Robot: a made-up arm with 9 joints. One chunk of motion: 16 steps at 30 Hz.
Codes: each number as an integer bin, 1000 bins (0 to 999) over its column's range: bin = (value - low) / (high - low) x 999, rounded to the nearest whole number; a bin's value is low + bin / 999 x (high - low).
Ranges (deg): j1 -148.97..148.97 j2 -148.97..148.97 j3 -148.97..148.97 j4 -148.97..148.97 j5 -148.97..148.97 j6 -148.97..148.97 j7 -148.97..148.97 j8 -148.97..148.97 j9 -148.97..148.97
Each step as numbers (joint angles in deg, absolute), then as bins.
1 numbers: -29.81 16.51 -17.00 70.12 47.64 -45.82 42.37 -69.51 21.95
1 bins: 400 555 442 735 659 346 642 266 573
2 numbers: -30.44 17.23 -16.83 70.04 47.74 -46.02 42.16 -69.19 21.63
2 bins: 397 557 443 734 660 345 641 268 572
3 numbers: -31.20 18.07 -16.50 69.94 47.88 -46.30 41.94 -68.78 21.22
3 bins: 395 560 444 734 660 344 640 269 571
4 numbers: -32.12 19.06 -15.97 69.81 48.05 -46.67 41.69 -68.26 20.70
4 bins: 392 563 446 734 661 343 639 271 569
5 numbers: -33.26 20.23 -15.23 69.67 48.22 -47.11 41.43 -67.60 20.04
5 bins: 388 567 448 733 661 342 638 273 567
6 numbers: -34.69 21.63 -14.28 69.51 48.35 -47.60 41.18 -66.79 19.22
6 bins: 383 572 452 733 662 340 638 276 564
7 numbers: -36.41 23.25 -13.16 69.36 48.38 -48.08 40.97 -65.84 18.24
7 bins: 377 577 455 732 662 338 637 279 561
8 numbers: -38.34 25.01 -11.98 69.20 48.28 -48.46 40.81 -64.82 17.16
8 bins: 371 583 459 732 661 337 636 282 557
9 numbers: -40.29 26.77 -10.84 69.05 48.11 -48.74 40.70 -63.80 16.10
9 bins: 364 589 463 731 661 336 636 286 553
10 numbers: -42.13 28.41 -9.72 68.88 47.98 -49.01 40.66 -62.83 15.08
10 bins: 358 595 467 730 660 335 636 289 550
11 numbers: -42.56 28.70 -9.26 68.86 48.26 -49.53 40.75 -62.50 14.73
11 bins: 357 596 468 730 661 333 636 290 549
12 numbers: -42.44 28.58 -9.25 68.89 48.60 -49.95 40.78 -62.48 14.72
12 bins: 357 595 468 730 662 332 636 290 549
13 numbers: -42.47 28.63 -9.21 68.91 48.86 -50.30 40.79 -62.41 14.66
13 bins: 357 595 469 731 663 331 636 290 549
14 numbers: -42.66 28.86 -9.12 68.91 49.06 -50.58 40.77 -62.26 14.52
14 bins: 356 596 469 731 664 330 636 291 548
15 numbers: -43.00 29.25 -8.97 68.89 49.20 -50.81 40.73 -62.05 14.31
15 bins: 355 598 469 730 664 329 636 291 547
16 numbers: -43.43 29.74 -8.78 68.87 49.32 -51.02 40.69 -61.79 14.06
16 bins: 354 599 470 730 665 328 636 292 547
